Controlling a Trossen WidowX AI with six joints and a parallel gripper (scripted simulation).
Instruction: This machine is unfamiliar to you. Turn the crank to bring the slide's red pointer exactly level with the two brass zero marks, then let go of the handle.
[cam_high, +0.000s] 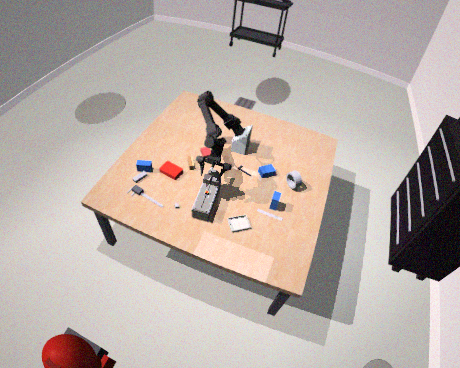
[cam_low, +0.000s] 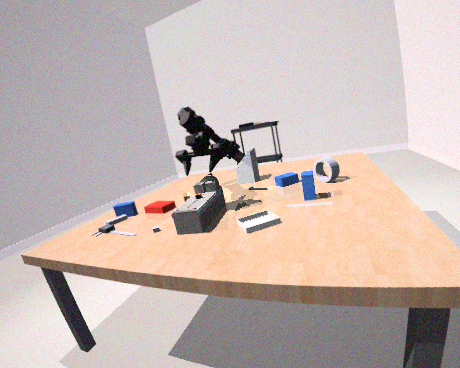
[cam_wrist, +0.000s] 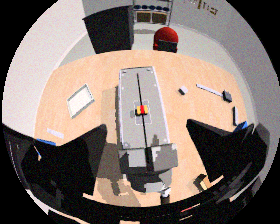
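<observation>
Now: the dark crank handle 140 mm behind my gripper tip, 40 mm to the right of it and 40 mm below it. The rest, counted from my gripper tip: red block (280 mm to the right, 140 mm below, 70 mm behind); white tray (220 mm to the left, 150 mm below, 100 mm ahead); red pointer (70 mm below, 40 mm ahead, 10 mm to the left).
</observation>
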